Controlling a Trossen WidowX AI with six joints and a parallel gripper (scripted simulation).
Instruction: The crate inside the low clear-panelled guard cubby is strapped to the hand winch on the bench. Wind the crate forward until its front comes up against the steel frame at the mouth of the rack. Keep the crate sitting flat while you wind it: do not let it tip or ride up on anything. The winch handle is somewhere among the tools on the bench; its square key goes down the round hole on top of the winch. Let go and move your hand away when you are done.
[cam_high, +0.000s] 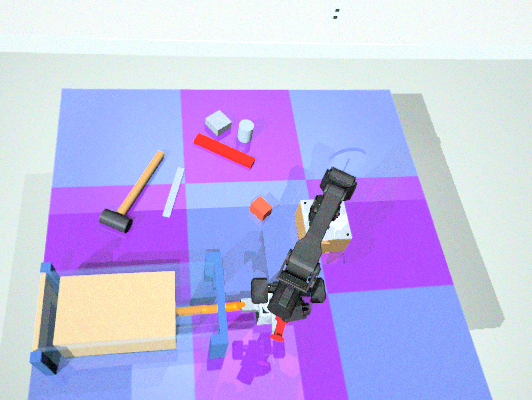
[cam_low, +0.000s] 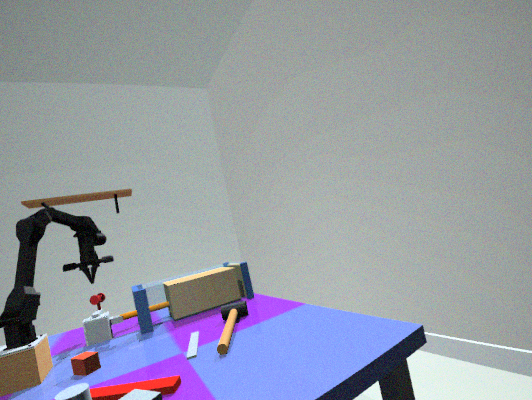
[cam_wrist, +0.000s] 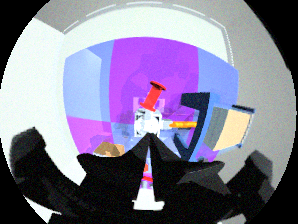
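My gripper tip is 10 mm past the red knob, 50 mm to the right of it and 80 mm above it. From my gripper tip the other things lie so: winch handle (10 mm to the left, 110 mm below); then winch (10 mm behind, 60 mm to the right, 190 mm below); then grey strip (370 mm ahead, 420 mm to the right, 220 mm below).
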